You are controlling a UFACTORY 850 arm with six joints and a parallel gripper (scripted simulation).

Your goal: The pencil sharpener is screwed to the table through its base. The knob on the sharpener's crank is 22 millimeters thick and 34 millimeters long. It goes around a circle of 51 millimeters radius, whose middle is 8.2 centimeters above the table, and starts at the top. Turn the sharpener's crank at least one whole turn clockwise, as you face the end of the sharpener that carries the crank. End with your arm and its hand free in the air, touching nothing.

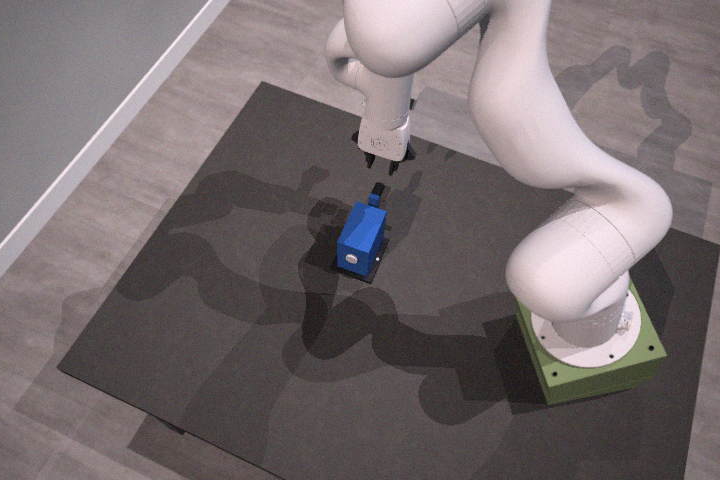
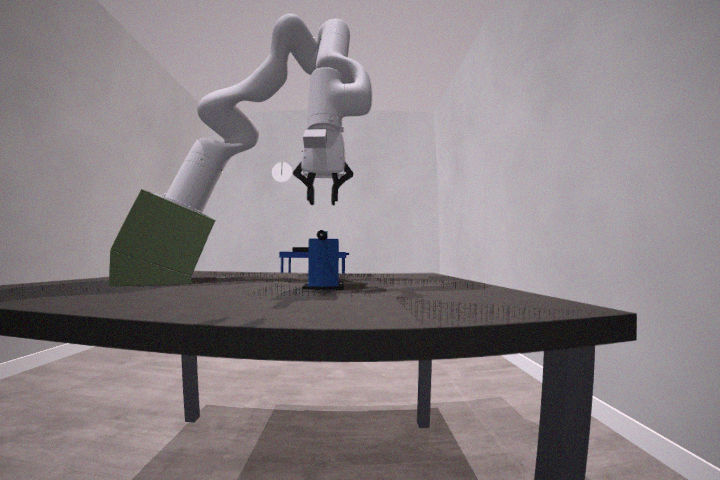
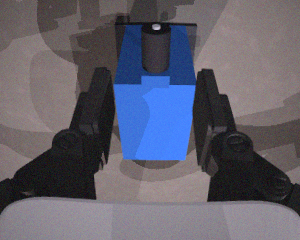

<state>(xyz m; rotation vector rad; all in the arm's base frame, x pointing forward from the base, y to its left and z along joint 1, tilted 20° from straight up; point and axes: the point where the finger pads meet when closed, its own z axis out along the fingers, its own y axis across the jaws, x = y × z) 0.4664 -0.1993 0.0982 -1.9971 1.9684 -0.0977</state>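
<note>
Now: the black knob 20 mm to the left of my hand and 90 mm below it. Also, from my hand: crank: 20 mm to the left, 100 mm below.
</note>
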